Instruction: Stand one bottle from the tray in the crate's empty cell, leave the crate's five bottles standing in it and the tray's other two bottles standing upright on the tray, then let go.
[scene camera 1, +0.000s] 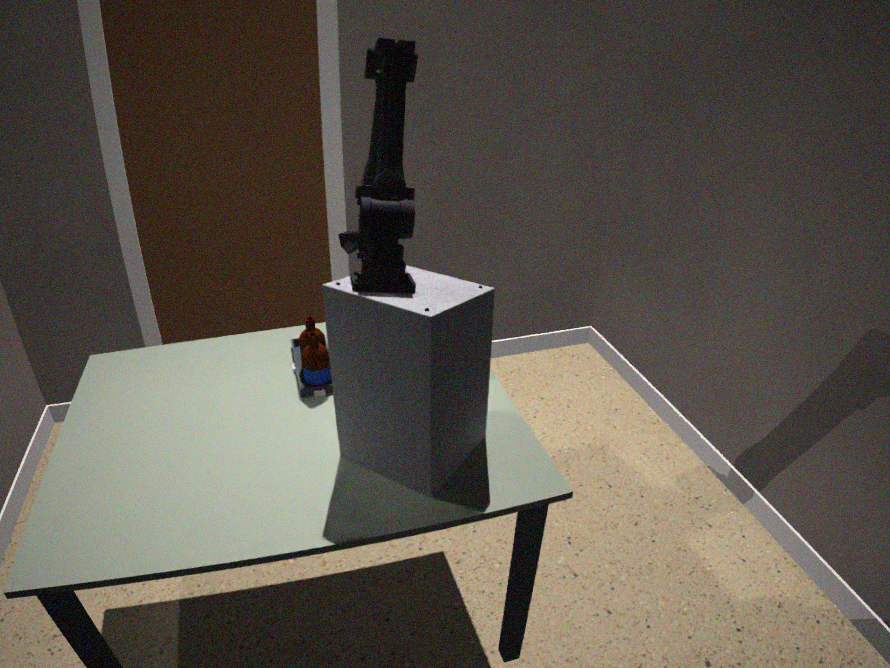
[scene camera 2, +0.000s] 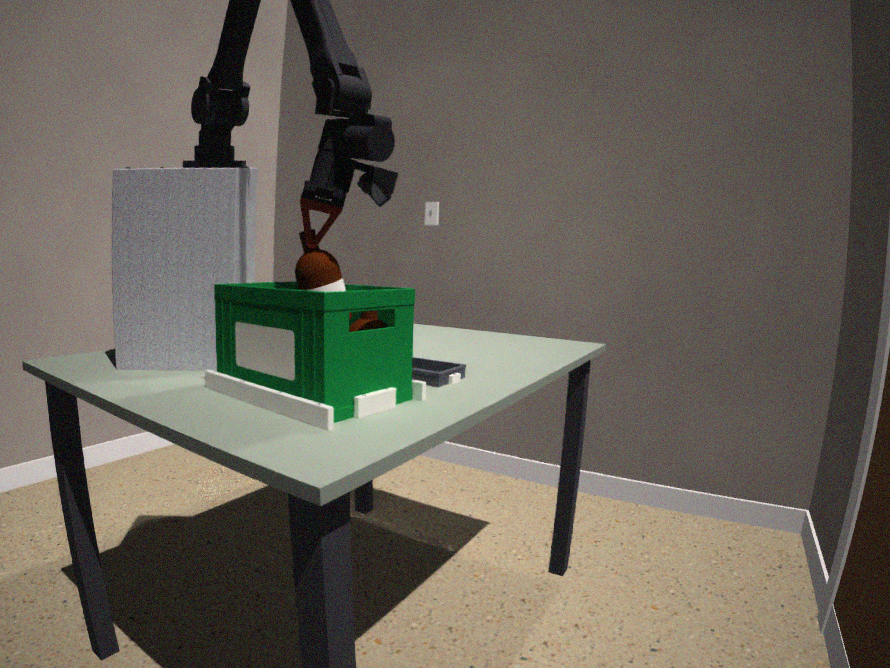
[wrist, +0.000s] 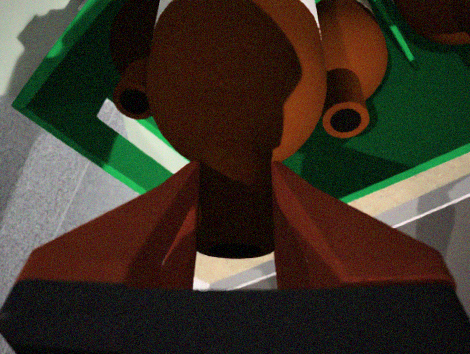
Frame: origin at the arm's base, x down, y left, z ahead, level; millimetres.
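Seen in the pictures: gripper, between the fingertips: (scene camera 2: 310, 247) (wrist: 235, 176); arm's base, origin of its link: (scene camera 1: 382, 285) (scene camera 2: 214, 167).
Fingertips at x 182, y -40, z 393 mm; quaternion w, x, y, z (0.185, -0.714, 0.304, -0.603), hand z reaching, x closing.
Note:
Pixels of each thing's top centre, then the offset from my fingertips to it. Level surfaces: height alone.
- brown bottle, centre of its top: (wrist: 212, 220) (scene camera 2: 319, 229) dy +13, dx -30, dz +6 mm
- green crate, centre of its top: (wrist: 305, 83) (scene camera 2: 310, 285) dy -18, dx +61, dz +21 mm
- crate bottle, centre of its top: (wrist: 134, 102) dy +23, dx +73, dz -65 mm
- pale green table, height of its surface: dx +236 mm
My gripper (scene camera 2: 309, 240) (wrist: 235, 176) is shut on the neck of a brown bottle (scene camera 2: 317, 269) (wrist: 225, 85) with a white label. The bottle leans a little; its lower part is hidden behind the wall of the green crate (scene camera 2: 366, 366) (wrist: 125, 175), its shoulder above the rim. In the wrist view, a crate bottle (wrist: 131, 77) shows at the left, another (wrist: 355, 45) at the right and part of a third (wrist: 440, 20) at the top right. The cell under the held bottle is hidden. Two brown bottles (scene camera 1: 312, 335) (scene camera 1: 314, 359) stand upright on the dark tray (scene camera 1: 316, 391) (scene camera 2: 431, 377).
White strips (scene camera 2: 265, 399) (scene camera 2: 375, 402) lie along the crate's base on the pale green table (scene camera 1: 179, 460) (scene camera 2: 517, 345). The arm stands on a tall grey block (scene camera 1: 384, 381) (scene camera 2: 172, 273), which hides the crate in scene camera 1. The tray is beyond the crate in scene camera 2.

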